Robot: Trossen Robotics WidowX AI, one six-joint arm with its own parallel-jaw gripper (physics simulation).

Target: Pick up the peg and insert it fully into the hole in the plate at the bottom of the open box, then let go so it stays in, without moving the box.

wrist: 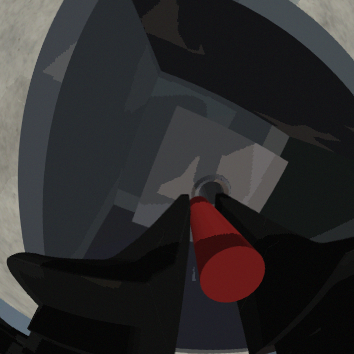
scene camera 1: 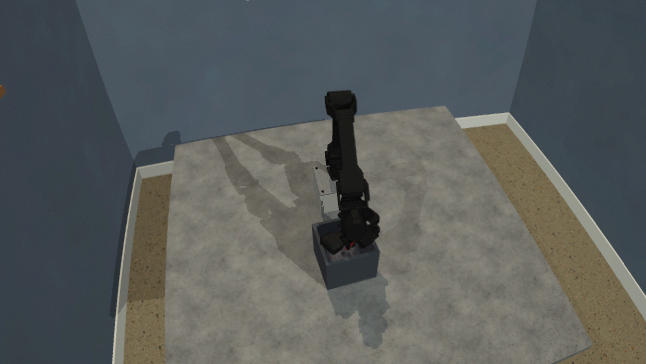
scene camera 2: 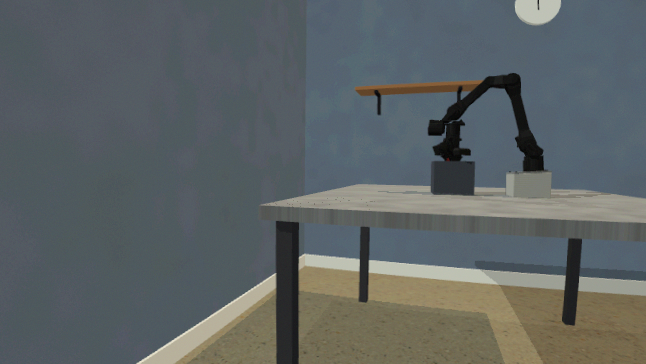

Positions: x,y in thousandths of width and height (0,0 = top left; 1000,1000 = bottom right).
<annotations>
A dark grey box shows in the wrist view (292,253), in scene camera 1 (543,743) and in scene camera 2 (693,488).
</annotations>
